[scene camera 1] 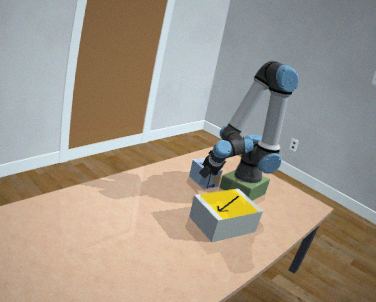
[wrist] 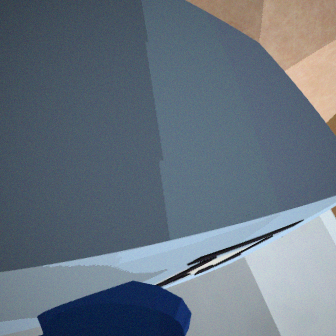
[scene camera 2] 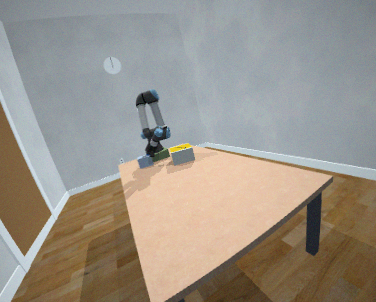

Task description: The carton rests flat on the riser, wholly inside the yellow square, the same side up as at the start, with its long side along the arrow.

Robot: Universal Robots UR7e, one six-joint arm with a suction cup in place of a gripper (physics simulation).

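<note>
The blue-grey carton (scene camera 1: 194, 173) (scene camera 2: 145, 162) (wrist: 167, 133) stands on the table next to the arm's green base block (scene camera 1: 253, 186). It fills most of the wrist view, with black arrow marks on its pale top face. My suction cup (scene camera 1: 203, 173) (scene camera 2: 149, 155) (wrist: 113, 310) is pressed down on the carton's top, and the carton rests on the table. The grey riser (scene camera 1: 217, 223) (scene camera 2: 183, 157) stands just in front of it, with a yellow square (scene camera 1: 241, 207) (scene camera 2: 180, 148) and a black arrow (scene camera 1: 227, 204) on top. Nothing lies on the square.
The arm's elbow is folded high over its base. The table edge (scene camera 1: 294, 239) runs close behind and to the right of the riser. A wall corner and a door lie beyond the table.
</note>
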